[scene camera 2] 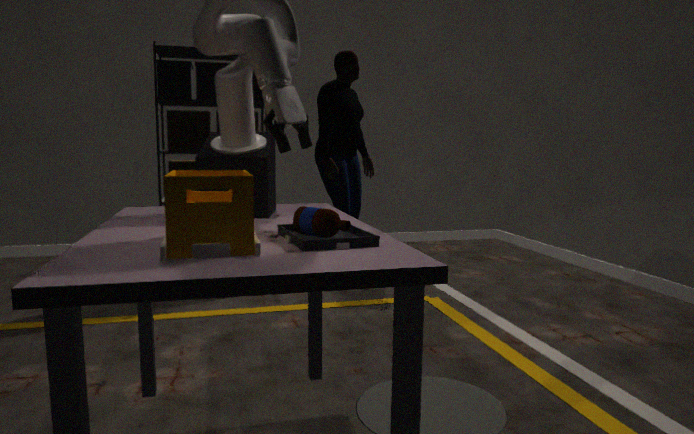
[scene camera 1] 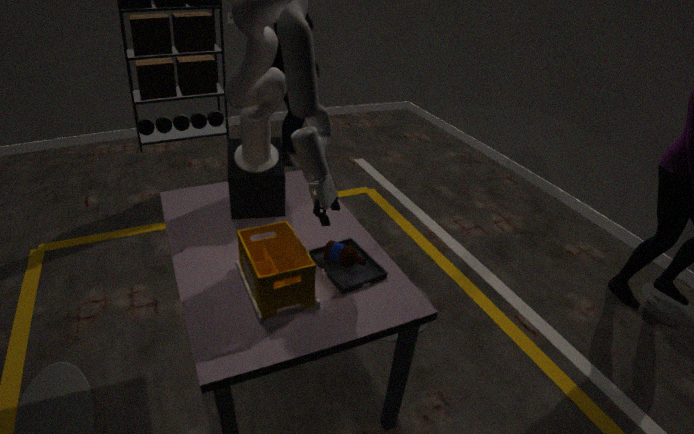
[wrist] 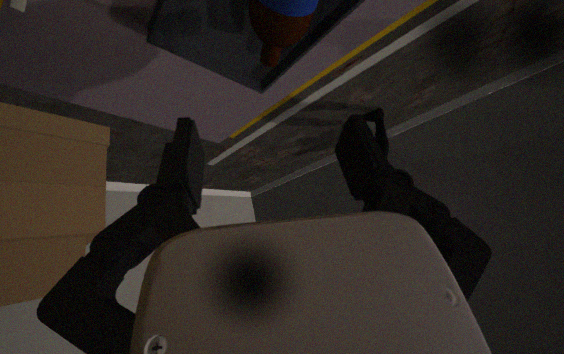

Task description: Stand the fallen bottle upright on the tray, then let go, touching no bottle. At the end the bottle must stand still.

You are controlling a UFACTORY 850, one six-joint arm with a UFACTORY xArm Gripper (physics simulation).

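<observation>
The brown bottle [scene camera 1: 350, 255] [scene camera 2: 324, 222] [wrist: 280, 29] with a blue label lies on its side on the dark tray [scene camera 1: 360, 282] [scene camera 2: 312, 244] [wrist: 212, 61]. In both scene views its neck points to the right, towards the tray's right edge. In the wrist view its neck and shoulder show at the top, and its base is cut off by the frame. My gripper [scene camera 1: 329, 214] [scene camera 2: 295, 148] [wrist: 273, 134] is open and empty. It hangs tilted, well above the table, behind the tray and apart from the bottle.
A yellow crate [scene camera 1: 286, 294] [scene camera 2: 209, 222] stands left of the tray on the table [scene camera 1: 204, 317] [scene camera 2: 122, 263]; dividers show inside it. The black pedestal [scene camera 1: 257, 197] of the arm is behind it. A person [scene camera 2: 340, 117] stands behind the table, another [scene camera 1: 670, 204] at the right.
</observation>
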